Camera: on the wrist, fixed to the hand. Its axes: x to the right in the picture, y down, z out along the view.
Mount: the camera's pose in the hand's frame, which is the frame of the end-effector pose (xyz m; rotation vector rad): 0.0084 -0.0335 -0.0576 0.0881 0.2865 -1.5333
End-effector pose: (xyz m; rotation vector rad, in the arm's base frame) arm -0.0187 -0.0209 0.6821 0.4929 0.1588 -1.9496
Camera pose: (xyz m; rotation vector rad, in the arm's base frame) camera -0.0364 0.0051 0.6228 -0.6349 -0.6321 2.5809
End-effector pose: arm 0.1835 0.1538 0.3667 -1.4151 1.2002 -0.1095
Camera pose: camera 0.1676 0.1004 0.4042 -1.9711 0.0550 -1.4153
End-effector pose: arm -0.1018 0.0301 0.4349 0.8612 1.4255 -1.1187
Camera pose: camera -0.1521 0.0744 0.4313 0.2303 -2.2324 2.0977
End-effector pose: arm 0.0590 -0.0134 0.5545 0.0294 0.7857 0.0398
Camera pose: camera 0.0250 -0.0458 0.5065 -0.5064 0.9240 -1.4669
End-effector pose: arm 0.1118 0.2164 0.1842 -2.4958 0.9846 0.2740
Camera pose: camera 0.1422 0.2061 0.2432 -2.4711 -0.9387 -0.5898
